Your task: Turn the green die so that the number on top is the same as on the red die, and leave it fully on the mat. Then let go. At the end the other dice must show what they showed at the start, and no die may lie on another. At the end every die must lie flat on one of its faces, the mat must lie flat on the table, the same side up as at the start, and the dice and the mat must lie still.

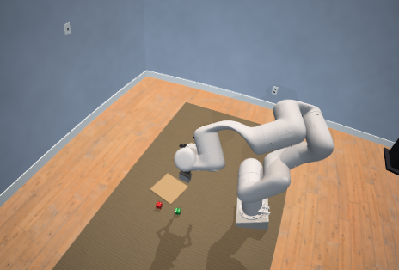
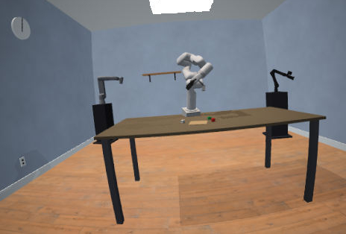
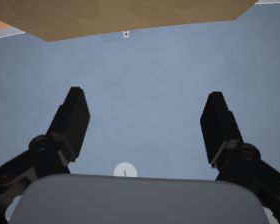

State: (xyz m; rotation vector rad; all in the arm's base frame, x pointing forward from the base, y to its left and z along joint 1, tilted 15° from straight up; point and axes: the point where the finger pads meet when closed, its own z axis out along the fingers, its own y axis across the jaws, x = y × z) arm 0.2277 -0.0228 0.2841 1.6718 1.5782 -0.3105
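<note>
The white die is 10 cm ahead of my hand, 5 cm to the right of it and 27 cm below it. Round my hand: green die: 1 cm ahead, 17 cm to the left, 27 cm below; then tan mat: 13 cm ahead, 8 cm to the left, 28 cm below; then red die: 10 cm ahead, 19 cm to the left, 27 cm below.
</note>
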